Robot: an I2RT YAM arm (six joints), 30 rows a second.
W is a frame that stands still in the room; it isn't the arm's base.
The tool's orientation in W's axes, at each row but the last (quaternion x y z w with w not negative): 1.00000, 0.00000, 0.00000, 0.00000; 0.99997, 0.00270, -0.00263, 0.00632; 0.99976, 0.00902, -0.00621, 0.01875; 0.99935, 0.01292, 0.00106, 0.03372; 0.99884, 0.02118, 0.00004, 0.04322; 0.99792, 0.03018, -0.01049, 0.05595; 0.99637, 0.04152, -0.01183, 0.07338; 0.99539, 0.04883, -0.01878, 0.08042
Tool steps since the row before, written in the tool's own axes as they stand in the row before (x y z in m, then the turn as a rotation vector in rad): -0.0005, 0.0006, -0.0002, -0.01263, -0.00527, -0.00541; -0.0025, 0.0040, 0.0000, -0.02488, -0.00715, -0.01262; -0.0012, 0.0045, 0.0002, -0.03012, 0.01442, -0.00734; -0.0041, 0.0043, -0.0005, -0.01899, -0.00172, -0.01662; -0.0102, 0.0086, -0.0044, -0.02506, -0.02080, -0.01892; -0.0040, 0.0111, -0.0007, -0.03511, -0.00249, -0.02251; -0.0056, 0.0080, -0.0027, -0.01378, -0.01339, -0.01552; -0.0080, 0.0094, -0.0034, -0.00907, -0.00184, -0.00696
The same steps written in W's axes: -0.0005, -0.0006, 0.0002, -0.01263, 0.00527, 0.00541; -0.0025, -0.0040, 0.0001, -0.02485, 0.00718, 0.01266; -0.0011, -0.0045, 0.0000, -0.02976, -0.01467, 0.00826; -0.0040, -0.0044, 0.0008, -0.01908, 0.00234, 0.01644; -0.0098, -0.0086, 0.0051, -0.02595, 0.02128, 0.01710; -0.0033, -0.0112, 0.0020, -0.03480, 0.00292, 0.02294; -0.0049, -0.0079, 0.0040, -0.01459, 0.01437, 0.01381; -0.0069, -0.0094, 0.0052, -0.00900, 0.00208, 0.00698
